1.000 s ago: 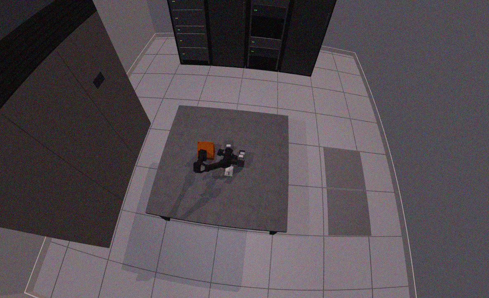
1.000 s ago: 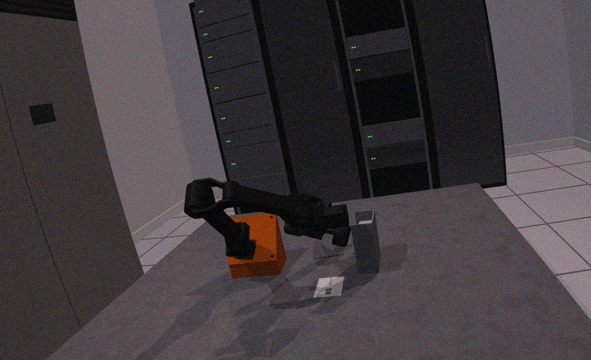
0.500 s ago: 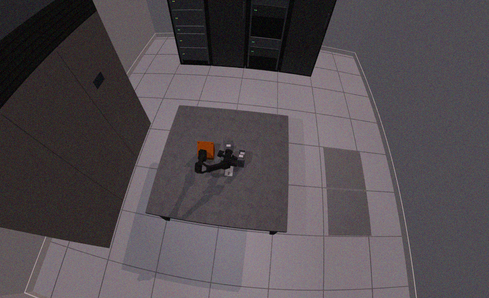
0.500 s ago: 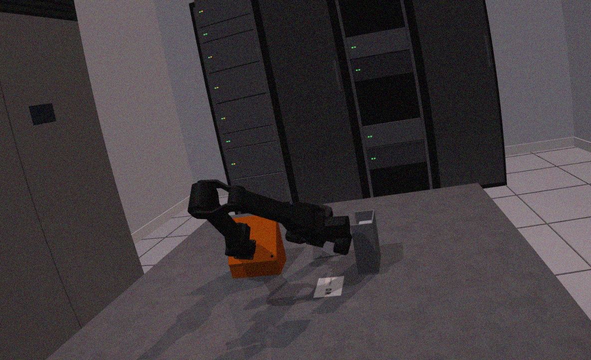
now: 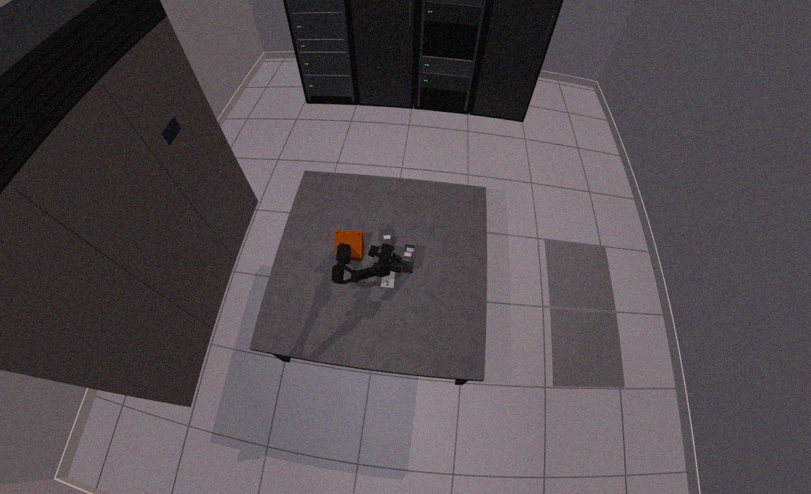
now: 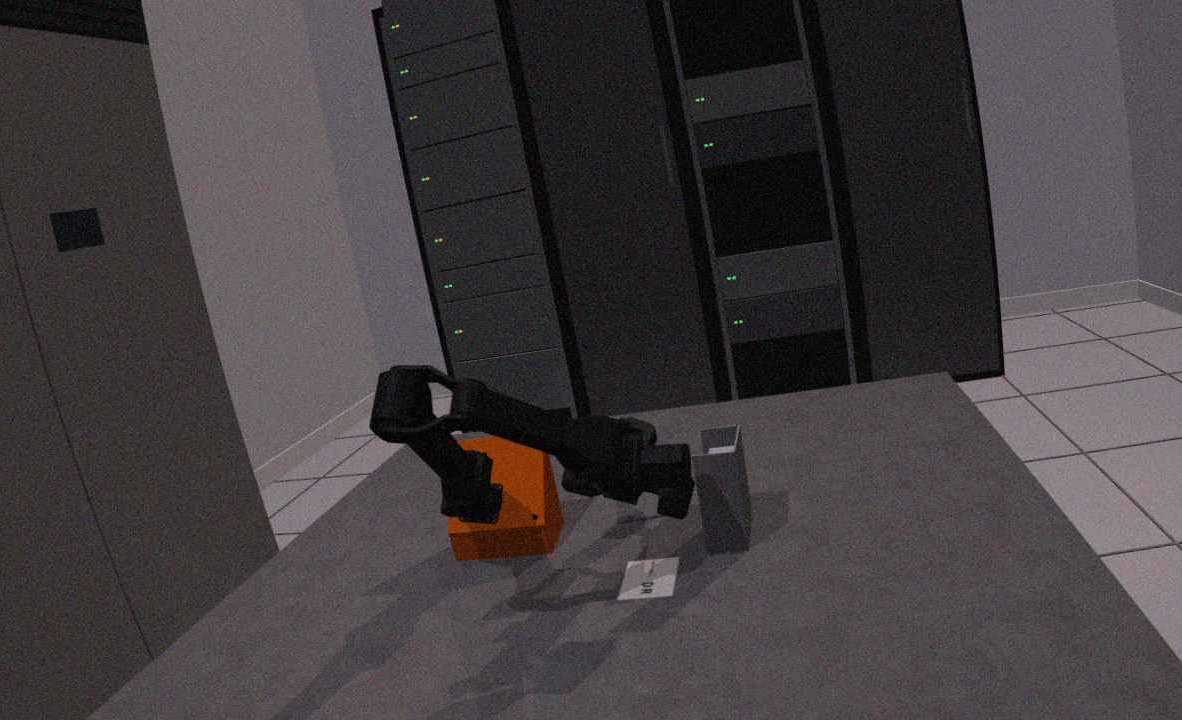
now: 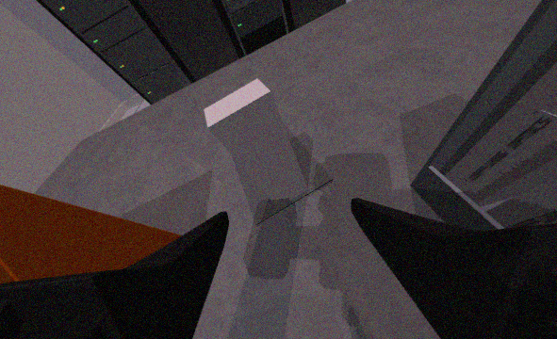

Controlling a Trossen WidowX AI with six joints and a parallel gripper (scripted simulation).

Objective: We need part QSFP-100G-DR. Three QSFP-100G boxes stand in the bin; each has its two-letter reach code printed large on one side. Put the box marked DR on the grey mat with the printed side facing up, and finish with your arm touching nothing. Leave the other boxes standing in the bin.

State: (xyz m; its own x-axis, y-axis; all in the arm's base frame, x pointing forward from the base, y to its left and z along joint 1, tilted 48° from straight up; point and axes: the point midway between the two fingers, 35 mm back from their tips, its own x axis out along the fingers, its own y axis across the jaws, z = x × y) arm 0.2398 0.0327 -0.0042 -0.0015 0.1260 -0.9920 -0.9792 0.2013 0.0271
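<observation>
Right now the white box is 10 mm behind my gripper tip and 60 mm to the left of it. The rest, counted from my gripper tip: grey mat (20 mm behind, 110 mm to the left, 60 mm below).
</observation>
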